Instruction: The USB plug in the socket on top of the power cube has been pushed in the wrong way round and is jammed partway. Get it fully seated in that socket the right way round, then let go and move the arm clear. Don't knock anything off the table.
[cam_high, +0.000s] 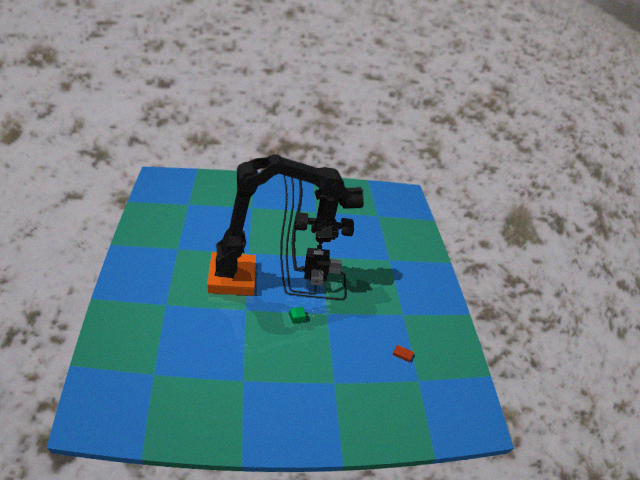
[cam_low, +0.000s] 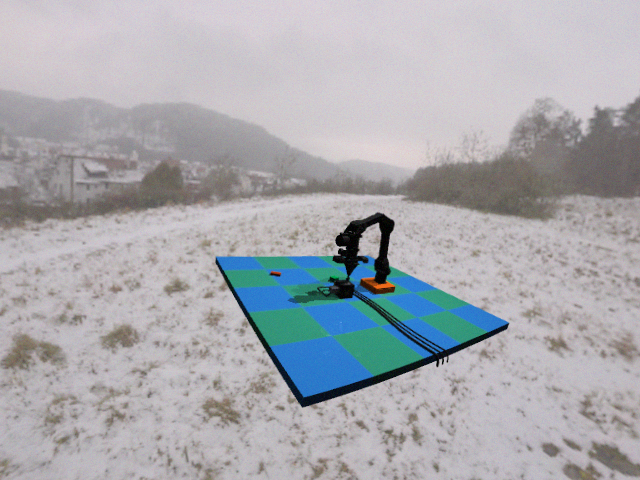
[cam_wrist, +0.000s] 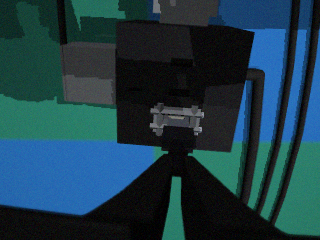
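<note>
The dark USB plug is 20 mm below my gripper tip. From my gripper tip the other things lie so: red block (280 mm ahead, 340 mm to the right, 120 mm below); then green block (50 mm behind, 230 mm to the right, 110 mm below); then silver-framed socket (50 mm below).
</note>
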